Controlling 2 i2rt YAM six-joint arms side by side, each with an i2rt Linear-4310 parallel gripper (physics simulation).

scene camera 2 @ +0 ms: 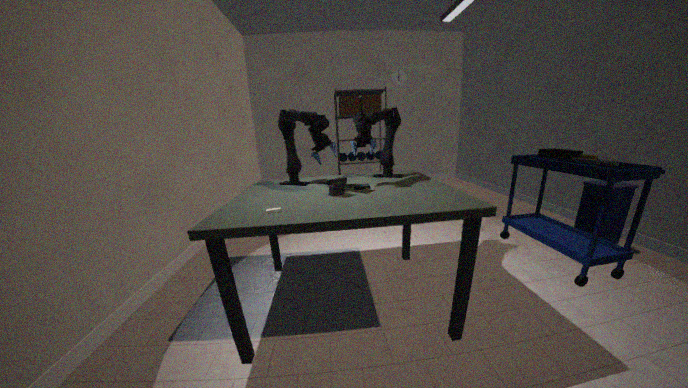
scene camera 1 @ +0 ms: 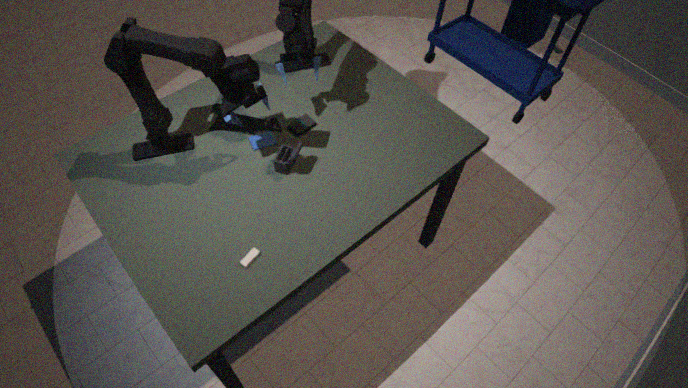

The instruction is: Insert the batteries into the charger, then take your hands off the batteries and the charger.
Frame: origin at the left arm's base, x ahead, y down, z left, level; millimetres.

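Where they show: left gripper, fingertip midpoint: (scene camera 2: 362,154) (scene camera 1: 301,83); right gripper, fingertip midpoint: (scene camera 2: 328,161) (scene camera 1: 255,116); left arm's base, link origin: (scene camera 2: 387,176) (scene camera 1: 304,63); right arm's base, link origin: (scene camera 2: 294,184) (scene camera 1: 163,147).
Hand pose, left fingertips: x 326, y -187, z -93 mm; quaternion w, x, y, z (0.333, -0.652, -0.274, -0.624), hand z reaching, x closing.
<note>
Each offset is from my left fingertips to the centre of the thing. "*": to the spot under its first point.
A dark upright box with slots in its top @(* dz -95, dx +150, dy +158 mm) (scene camera 1: 286,157) (scene camera 2: 336,188), probably the charger, stands on the table. Whether batteries sit in its slots is too dark to tell. No loose battery can be made out. My right gripper (scene camera 1: 248,112) (scene camera 2: 326,155) is open and empty, tilted above the table behind the box, in the left part of the arm area. My left gripper (scene camera 1: 301,79) (scene camera 2: 364,149) is open and empty, pointing down high above the table, farther back and to the right. Neither gripper touches the box.
A flat dark item (scene camera 1: 303,124) (scene camera 2: 362,188) lies behind the box. A small blue item @(dz -149, dx +33, dy +185 mm) (scene camera 1: 255,142) lies left of the box in scene camera 1. A white block @(dz -277, dx +455, dy +181 mm) (scene camera 1: 250,257) (scene camera 2: 273,209) lies near the front. A blue cart (scene camera 1: 490,63) (scene camera 2: 555,239) stands right of the table.
</note>
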